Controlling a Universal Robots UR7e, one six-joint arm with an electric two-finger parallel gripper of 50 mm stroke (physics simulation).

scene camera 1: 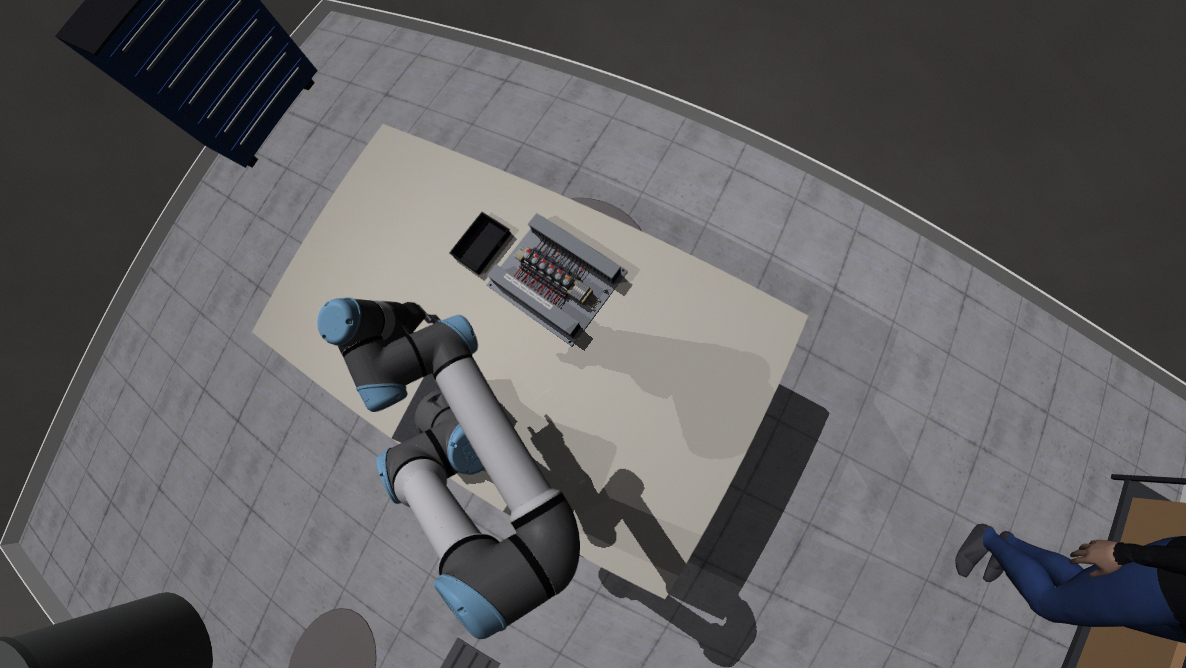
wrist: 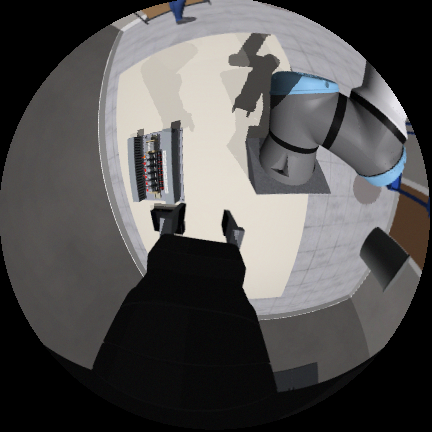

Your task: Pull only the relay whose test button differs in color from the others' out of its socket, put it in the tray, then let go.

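Seen in the pictures: gripper, fingertip midpoint: [wrist: 203, 213]; arm's base at its link origin: [scene camera 1: 442, 417] [wrist: 286, 161].
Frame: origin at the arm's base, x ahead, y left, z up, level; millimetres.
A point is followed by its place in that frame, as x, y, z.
Note:
A row of several relays [scene camera 1: 548, 268] {481, -80, -96} [wrist: 152, 172] {473, -62, -119} stands in sockets on the grey panel [scene camera 1: 601, 304] {449, -246, -162}. Most show a red test button. The relay with an orange button [scene camera 1: 567, 280] {466, -144, -97} [wrist: 145, 157] {469, -135, -97} sits at one end of the row, beside a pale wider device, and is seated in line with the others. The black tray [scene camera 1: 467, 260] {442, 189, -161} stands beside the panel's opposite end and looks empty; in the wrist view the left finger covers most of that spot. My gripper [scene camera 1: 429, 316] {186, 34, 191} [wrist: 203, 213] {186, 34, 191} is open and empty, raised above the table, away from the panel and on the arm base's side of the tray.
Two long grey wiring ducts [scene camera 1: 576, 247] {566, -129, -101} [wrist: 176, 162] {363, -72, -146} flank the relay row, rising along both sides of the panel. The pale table [scene camera 1: 348, 215] {460, 703, -165} [wrist: 210, 175] {246, 16, -165} carries the panel and tray. The arm's base [wrist: 290, 187] {19, 56, 58} stands at the table's edge. A person [scene camera 1: 1070, 580] is off to the right.

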